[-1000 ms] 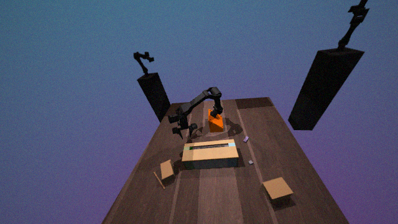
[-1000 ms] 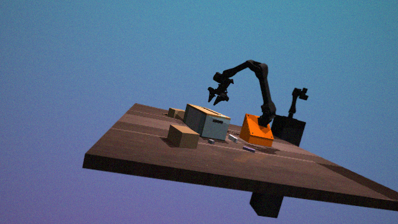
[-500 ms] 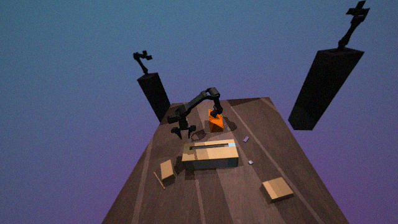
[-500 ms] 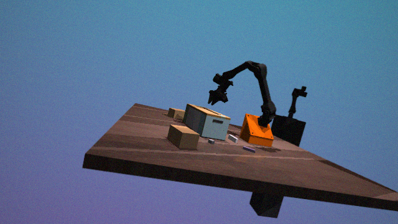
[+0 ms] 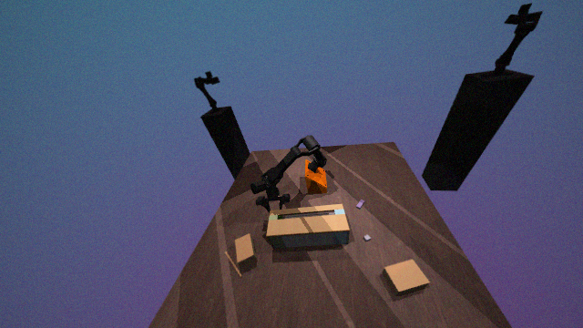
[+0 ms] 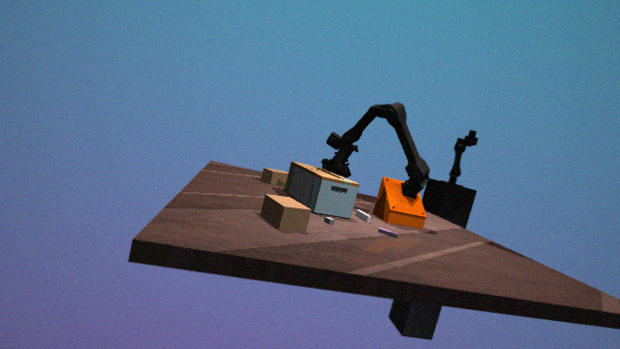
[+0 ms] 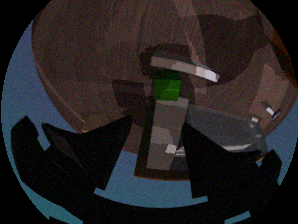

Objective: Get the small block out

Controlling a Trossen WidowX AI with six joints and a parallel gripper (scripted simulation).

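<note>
Right now my gripper tip is 20 mm past the green block and 60 mm above it. The rest, counted from my gripper tip: thin stick: 260 mm ahead, 170 mm to the right, 70 mm below; then box: 20 mm ahead, 180 mm to the left, 10 mm below.
</note>
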